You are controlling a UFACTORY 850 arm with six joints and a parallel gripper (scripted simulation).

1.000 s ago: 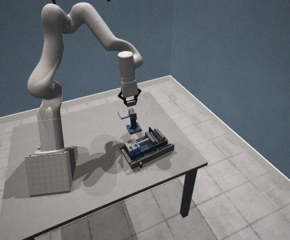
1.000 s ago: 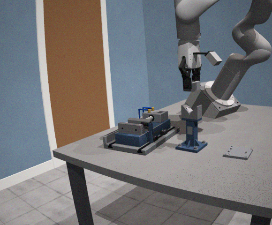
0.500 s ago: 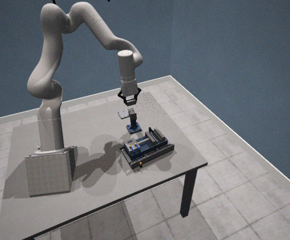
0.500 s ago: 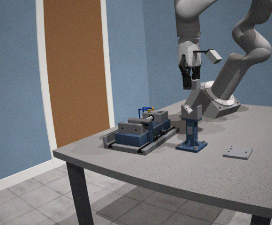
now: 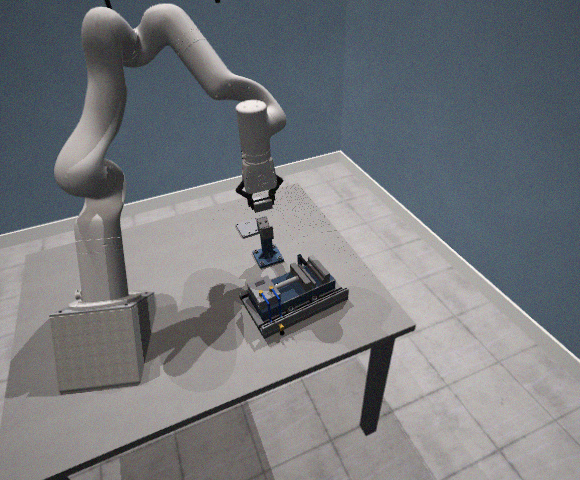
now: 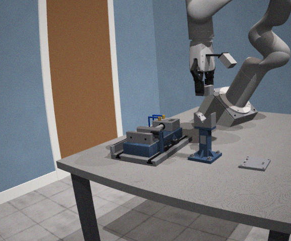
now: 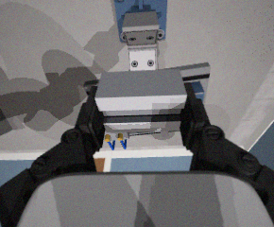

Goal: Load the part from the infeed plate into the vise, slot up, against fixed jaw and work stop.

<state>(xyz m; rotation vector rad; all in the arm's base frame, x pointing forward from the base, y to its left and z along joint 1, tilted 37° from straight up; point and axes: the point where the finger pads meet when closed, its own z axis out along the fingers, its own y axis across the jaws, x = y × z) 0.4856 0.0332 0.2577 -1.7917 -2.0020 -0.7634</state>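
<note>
Now: hand 14 cm short of the fixed jaw, 18 cm to the left of it and 17 cm above it. Round my hand: part: 1 cm below; then moving jaw: 8 cm ahead, 20 cm to the right, 17 cm below; then work stop: 10 cm ahead, 15 cm to the right, 16 cm below.
</note>
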